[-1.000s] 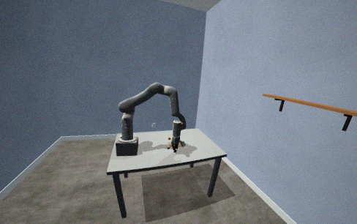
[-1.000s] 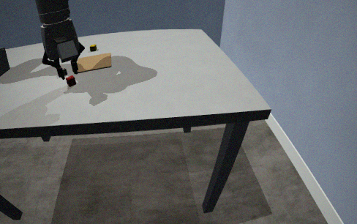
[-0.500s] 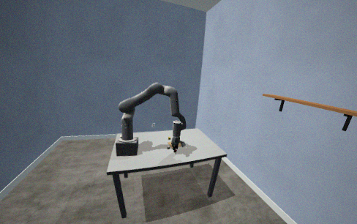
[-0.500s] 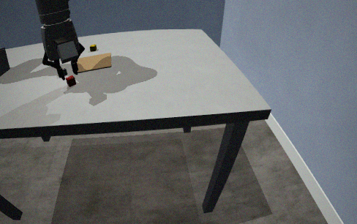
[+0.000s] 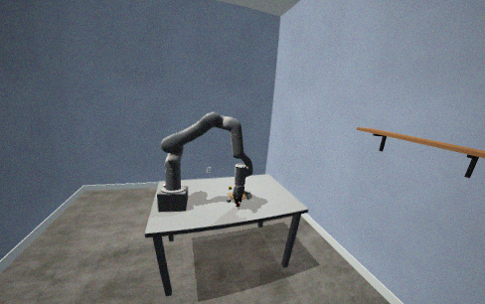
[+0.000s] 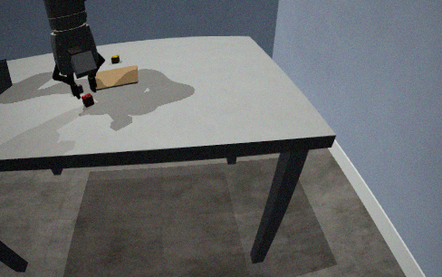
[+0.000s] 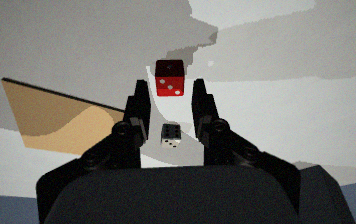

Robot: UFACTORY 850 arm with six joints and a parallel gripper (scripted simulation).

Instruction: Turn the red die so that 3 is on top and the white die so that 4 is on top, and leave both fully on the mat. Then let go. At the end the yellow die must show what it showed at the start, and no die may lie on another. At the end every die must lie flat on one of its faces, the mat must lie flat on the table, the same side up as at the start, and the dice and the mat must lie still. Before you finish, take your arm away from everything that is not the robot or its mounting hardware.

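Right now my hand is 40 mm above the red die. The rest, counted from my hand: tan mat: 160 mm to the left, 50 mm below, 20 mm ahead; then white die: 70 mm to the left, 70 mm behind, 40 mm below; then yellow die: 290 mm to the left, 40 mm below, 40 mm behind.
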